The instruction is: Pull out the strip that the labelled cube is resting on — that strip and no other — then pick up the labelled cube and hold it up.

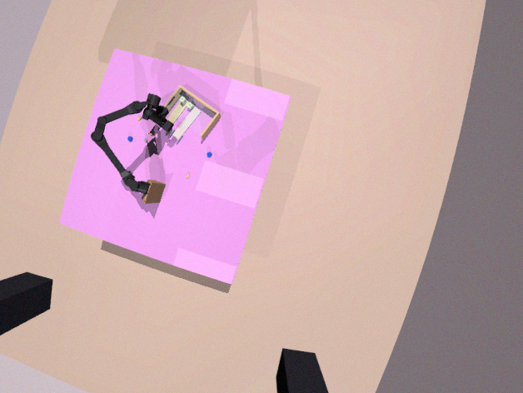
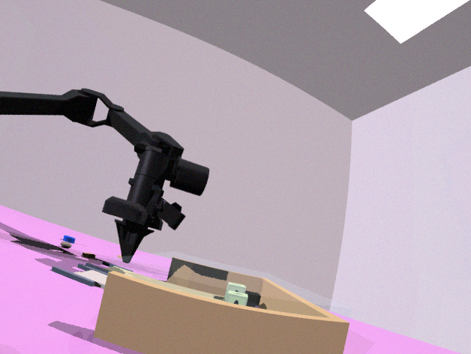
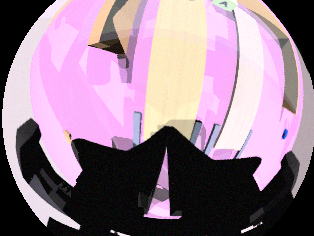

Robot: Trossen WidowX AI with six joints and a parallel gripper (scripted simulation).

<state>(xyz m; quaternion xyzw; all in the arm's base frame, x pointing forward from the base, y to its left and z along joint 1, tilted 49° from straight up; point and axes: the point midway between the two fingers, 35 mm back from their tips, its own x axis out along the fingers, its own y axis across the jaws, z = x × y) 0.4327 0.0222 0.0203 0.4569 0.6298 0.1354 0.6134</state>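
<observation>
Now: gripper tip 80 mm short of the cream strip, 40 mm to the left of it and 20 mm above it.
</observation>
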